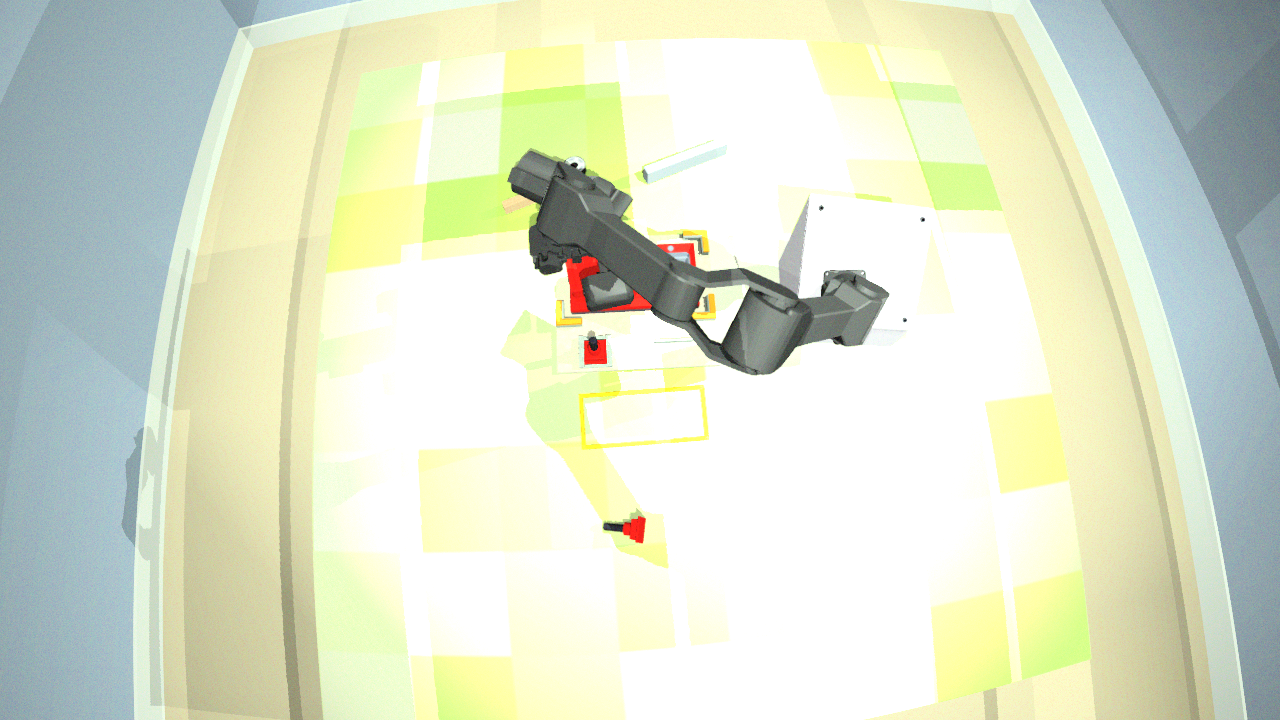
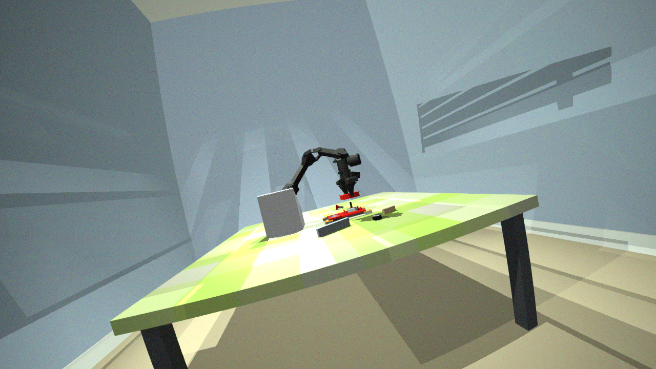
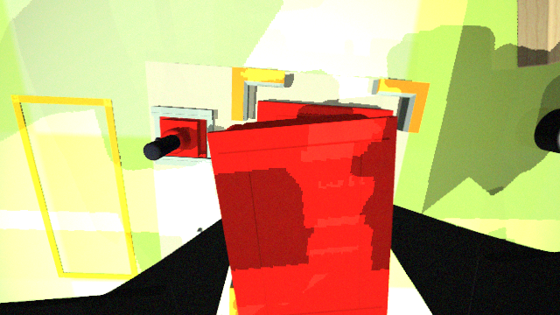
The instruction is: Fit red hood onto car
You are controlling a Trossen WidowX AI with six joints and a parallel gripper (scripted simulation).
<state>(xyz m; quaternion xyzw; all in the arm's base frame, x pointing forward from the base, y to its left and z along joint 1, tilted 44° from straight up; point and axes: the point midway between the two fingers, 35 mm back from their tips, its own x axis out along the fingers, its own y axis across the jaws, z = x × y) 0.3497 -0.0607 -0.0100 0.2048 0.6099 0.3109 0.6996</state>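
My gripper tip is 80 mm above the grey engine block, 20 mm to the left of it and 10 mm past it. The rest, counted from my gripper tip: grey bar (250 mm to the right, 150 mm behind, 90 mm below); wooden block (180 mm to the right, 140 mm ahead, 90 mm below); red hood (10 mm above).
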